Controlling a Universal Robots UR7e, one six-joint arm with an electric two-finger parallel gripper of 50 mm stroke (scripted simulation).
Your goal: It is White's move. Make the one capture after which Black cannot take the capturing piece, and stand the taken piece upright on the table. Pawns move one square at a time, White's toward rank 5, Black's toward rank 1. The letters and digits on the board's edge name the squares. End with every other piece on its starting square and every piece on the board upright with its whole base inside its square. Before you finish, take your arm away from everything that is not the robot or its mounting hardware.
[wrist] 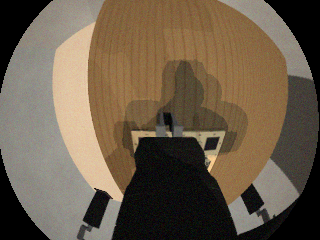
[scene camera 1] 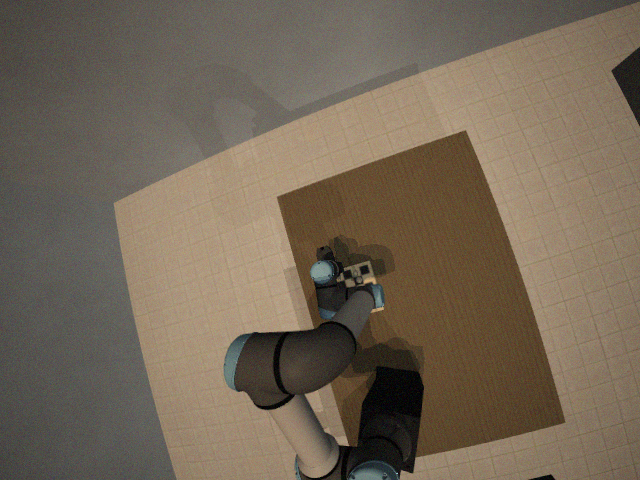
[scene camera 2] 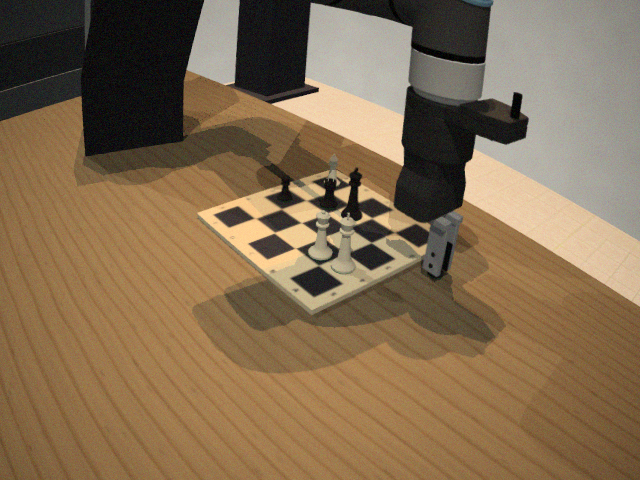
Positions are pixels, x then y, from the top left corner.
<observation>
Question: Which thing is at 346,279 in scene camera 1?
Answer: A chessboard.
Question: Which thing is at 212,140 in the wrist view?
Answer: A chessboard.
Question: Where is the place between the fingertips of the gripper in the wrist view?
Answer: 166,118
</observation>
